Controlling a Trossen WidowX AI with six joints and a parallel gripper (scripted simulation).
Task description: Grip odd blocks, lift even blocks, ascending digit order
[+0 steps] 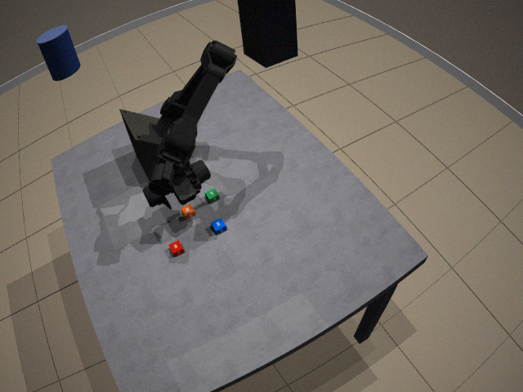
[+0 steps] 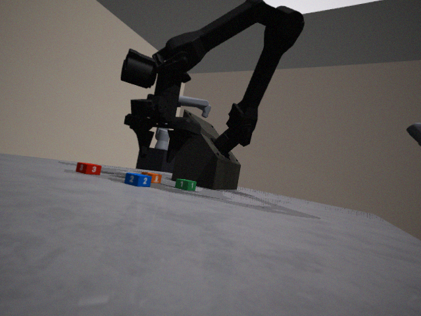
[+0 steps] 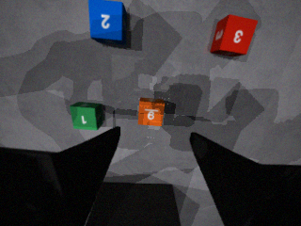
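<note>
Right now my gripper tip is 40 mm above the orange block and 10 mm short of it. From my gripper tip the other things lie so: blue block (110 mm ahead, 50 mm to the left, 40 mm below); then green block (90 mm to the left, 40 mm below); then red block (100 mm ahead, 80 mm to the right, 40 mm below).
</note>
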